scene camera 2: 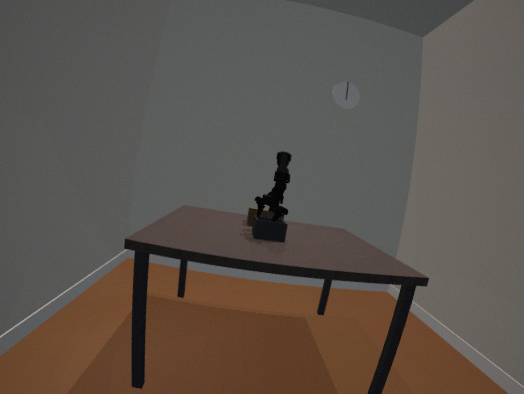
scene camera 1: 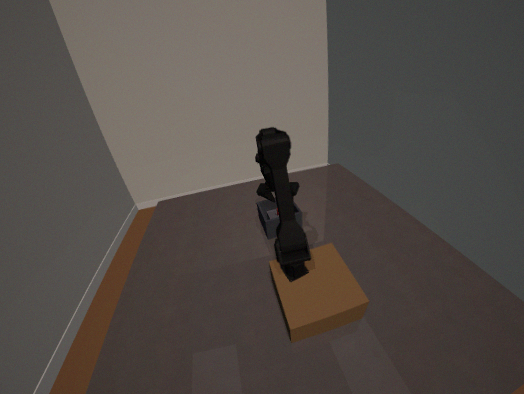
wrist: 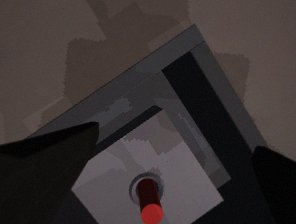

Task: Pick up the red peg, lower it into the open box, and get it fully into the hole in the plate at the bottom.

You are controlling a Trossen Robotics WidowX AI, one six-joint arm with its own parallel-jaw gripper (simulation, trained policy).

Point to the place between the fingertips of my gripper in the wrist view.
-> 174, 141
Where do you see a dark blue-grey box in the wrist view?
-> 182, 77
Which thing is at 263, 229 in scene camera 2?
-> A dark blue-grey box.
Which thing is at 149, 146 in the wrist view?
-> A grey plate.
